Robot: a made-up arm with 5 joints. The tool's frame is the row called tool. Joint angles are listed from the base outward. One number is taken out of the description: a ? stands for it. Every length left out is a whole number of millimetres.
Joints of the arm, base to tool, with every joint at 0 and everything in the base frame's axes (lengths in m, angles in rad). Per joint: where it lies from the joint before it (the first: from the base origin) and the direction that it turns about. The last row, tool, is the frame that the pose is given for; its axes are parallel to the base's.
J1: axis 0 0 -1 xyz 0.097 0.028 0.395
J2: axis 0 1 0 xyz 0.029 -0.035 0
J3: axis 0 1 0 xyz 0.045 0 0.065
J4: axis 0 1 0 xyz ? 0 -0.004
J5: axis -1 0 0 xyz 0.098 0 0.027
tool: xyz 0 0.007 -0.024
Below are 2 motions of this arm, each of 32 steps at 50 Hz.
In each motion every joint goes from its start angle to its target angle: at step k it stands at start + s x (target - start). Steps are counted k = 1, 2, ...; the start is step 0. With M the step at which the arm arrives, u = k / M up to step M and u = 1 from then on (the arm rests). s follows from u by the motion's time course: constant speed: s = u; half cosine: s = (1 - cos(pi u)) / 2; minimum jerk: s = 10 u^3 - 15 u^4 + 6 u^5.
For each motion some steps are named. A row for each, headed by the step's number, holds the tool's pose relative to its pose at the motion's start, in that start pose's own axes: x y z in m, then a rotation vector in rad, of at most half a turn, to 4 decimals.
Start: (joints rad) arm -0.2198 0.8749 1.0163 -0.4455 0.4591
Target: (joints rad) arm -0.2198 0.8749 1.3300 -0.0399 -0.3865
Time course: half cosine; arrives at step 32
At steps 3, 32:
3: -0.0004 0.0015 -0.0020 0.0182 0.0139 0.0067
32: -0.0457 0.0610 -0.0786 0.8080 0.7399 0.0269

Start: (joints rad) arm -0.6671 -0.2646 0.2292 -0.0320 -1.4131
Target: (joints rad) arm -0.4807 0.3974 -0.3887 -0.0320 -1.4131
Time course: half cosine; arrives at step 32
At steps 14, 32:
14: 0.0167 -0.0185 0.0208 -0.0044 -0.0712 -0.0293
32: 0.0310 -0.0539 0.0543 -0.0085 -0.1770 -0.0727

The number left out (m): 0.143
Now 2 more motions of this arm.
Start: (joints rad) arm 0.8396 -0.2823 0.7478 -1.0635 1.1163
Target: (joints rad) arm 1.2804 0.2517 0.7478 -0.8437 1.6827
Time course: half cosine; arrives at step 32
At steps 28, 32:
28: -0.1050 0.0281 -0.1355 -0.6139 0.5527 0.6363
32: -0.1110 0.0285 -0.1394 -0.6293 0.5701 0.6670

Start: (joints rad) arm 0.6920 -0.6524 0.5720 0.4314 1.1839
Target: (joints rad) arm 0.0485 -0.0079 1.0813 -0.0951 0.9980
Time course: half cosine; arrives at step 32
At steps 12, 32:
12: 0.0315 0.0790 0.0268 -0.0291 -0.0861 0.2489
32: 0.0005 0.2498 0.0421 -0.2272 -0.1763 0.7706

